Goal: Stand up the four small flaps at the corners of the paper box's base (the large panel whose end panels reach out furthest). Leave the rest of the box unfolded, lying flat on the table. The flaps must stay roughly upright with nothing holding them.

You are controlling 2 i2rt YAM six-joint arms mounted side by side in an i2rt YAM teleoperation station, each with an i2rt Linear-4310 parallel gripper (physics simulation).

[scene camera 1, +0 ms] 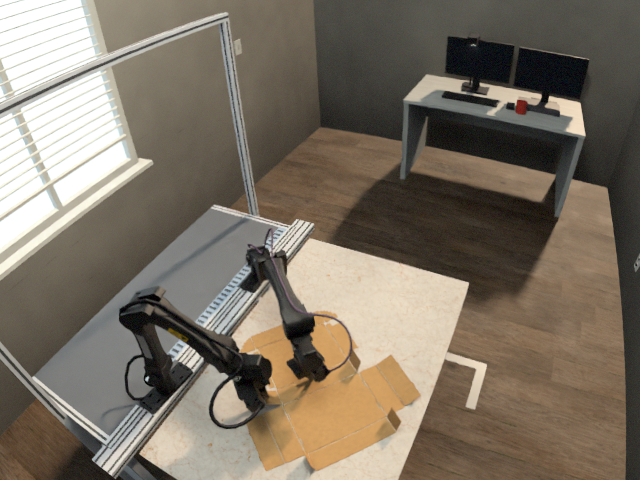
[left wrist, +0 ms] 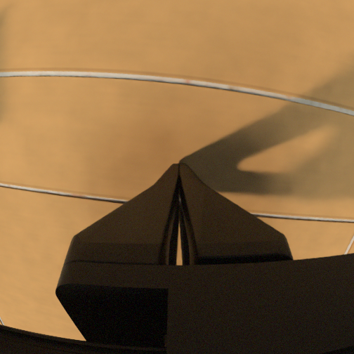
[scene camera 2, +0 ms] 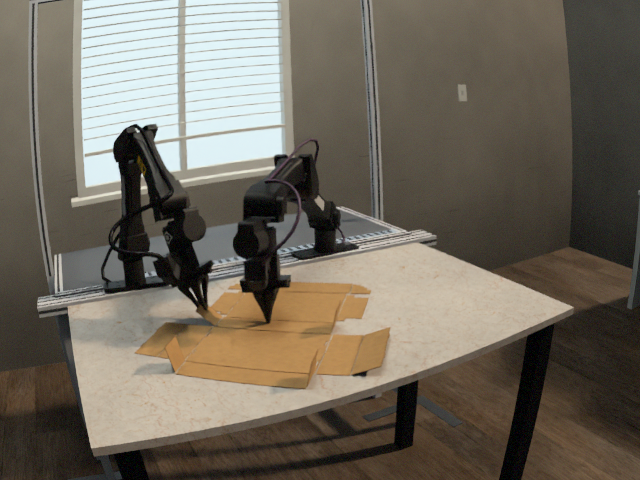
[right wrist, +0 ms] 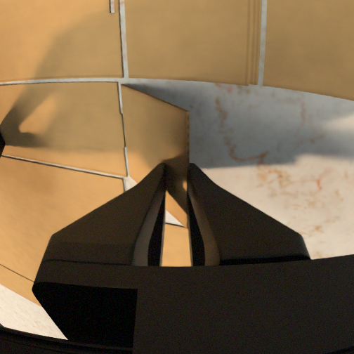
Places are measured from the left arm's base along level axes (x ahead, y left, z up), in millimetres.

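Pixels of known places: left gripper, fingertip midpoint: (scene camera 1: 310, 380) (scene camera 2: 268, 322); right gripper, fingertip midpoint: (scene camera 1: 266, 396) (scene camera 2: 204, 310); left arm's base at its link origin: (scene camera 2: 325, 252); right arm's base at its link origin: (scene camera 1: 167, 388) (scene camera 2: 136, 285).
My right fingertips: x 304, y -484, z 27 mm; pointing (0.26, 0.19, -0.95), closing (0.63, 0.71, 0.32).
Note:
For each thing: its top centre in the pictures, then the offset to it from my right fingertips. "spot": a spot on its surface instead. Level surfaces: height alone.
- paper box's base at a spot on its surface: (scene camera 2: 253, 348) (scene camera 1: 330, 413) spot: dx +197, dy +35, dz -22 mm
- fourth flap at a spot on its surface: (scene camera 2: 207, 315) spot: dx +23, dy -1, dz -5 mm
- large panel at a spot on its surface: (scene camera 2: 294, 307) spot: dx +42, dy +206, dz -22 mm
- white marble table at its surface level: dz -24 mm
The paper box's base (scene camera 1: 336, 408) (scene camera 2: 253, 348) lies flat on the table. Its front left flap in scene camera 2 (scene camera 2: 174, 353), its front right flap (scene camera 1: 393, 419) (scene camera 2: 313, 364) and its rear right flap (scene camera 1: 354, 361) (scene camera 2: 338, 310) stand up roughly upright. The fourth flap (scene camera 2: 207, 315) (right wrist: 150, 127), rear left in that view, is raised at a slant. My right gripper (scene camera 2: 201, 310) (right wrist: 176, 174) is partly open, with this flap between its slightly parted fingertips. My left gripper (scene camera 2: 268, 321) (left wrist: 178, 175) is shut and empty, tips down at the cardboard beside a crease. Scene camera 1 hides both gripper tips.
The base's end panels (scene camera 1: 390, 379) (scene camera 2: 338, 353) reach out at both sides. The box's other large panel (scene camera 2: 294, 307) lies flat toward the arm mounts. The white marble table (scene camera 1: 403, 294) (scene camera 2: 439, 310) ends in front of the box. A metal rail (scene camera 1: 232, 310) runs along its back.

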